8 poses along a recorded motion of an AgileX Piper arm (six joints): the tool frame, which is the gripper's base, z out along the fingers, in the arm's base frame.
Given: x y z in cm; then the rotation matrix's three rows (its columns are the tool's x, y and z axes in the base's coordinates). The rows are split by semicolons.
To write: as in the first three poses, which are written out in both.
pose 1, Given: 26.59 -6.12 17.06; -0.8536 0.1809 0.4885; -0.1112 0.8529 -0.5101; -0.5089 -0.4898 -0.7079
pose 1, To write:
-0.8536 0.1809 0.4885 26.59
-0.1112 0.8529 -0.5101 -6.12
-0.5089 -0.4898 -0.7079 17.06
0 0 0 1

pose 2, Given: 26.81 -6.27 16.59; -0.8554 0.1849 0.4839; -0.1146 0.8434 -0.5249; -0.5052 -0.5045 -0.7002
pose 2, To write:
-0.8554 0.1849 0.4839 26.81
-0.1146 0.8434 -0.5249 -6.27
-0.5052 -0.5045 -0.7002 16.59
0 0 0 1

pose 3, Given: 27.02 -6.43 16.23; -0.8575 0.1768 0.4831; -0.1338 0.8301 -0.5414; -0.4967 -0.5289 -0.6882
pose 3, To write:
-0.8575 0.1768 0.4831 27.02
-0.1338 0.8301 -0.5414 -6.43
-0.4967 -0.5289 -0.6882 16.23
0 0 0 1

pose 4, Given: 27.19 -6.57 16.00; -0.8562 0.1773 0.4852; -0.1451 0.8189 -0.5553; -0.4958 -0.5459 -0.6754
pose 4, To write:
-0.8562 0.1773 0.4852 27.19
-0.1451 0.8189 -0.5553 -6.57
-0.4958 -0.5459 -0.6754 16.00
0 0 0 1

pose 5, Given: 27.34 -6.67 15.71; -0.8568 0.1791 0.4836; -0.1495 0.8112 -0.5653; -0.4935 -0.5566 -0.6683
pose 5, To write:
-0.8568 0.1791 0.4836 27.34
-0.1495 0.8112 -0.5653 -6.67
-0.4935 -0.5566 -0.6683 15.71
0 0 0 1

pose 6, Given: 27.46 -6.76 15.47; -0.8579 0.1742 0.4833; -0.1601 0.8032 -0.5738; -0.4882 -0.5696 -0.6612
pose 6, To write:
-0.8579 0.1742 0.4833 27.46
-0.1601 0.8032 -0.5738 -6.76
-0.4882 -0.5696 -0.6612 15.47
0 0 0 1

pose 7, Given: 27.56 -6.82 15.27; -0.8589 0.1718 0.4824; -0.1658 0.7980 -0.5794; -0.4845 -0.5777 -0.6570
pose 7, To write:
-0.8589 0.1718 0.4824 27.56
-0.1658 0.7980 -0.5794 -6.82
-0.4845 -0.5777 -0.6570 15.27
0 0 0 1

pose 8, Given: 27.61 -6.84 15.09; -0.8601 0.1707 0.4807; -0.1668 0.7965 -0.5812; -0.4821 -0.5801 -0.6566
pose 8, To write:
-0.8601 0.1707 0.4807 27.61
-0.1668 0.7965 -0.5812 -6.84
-0.4821 -0.5801 -0.6566 15.09
0 0 0 1

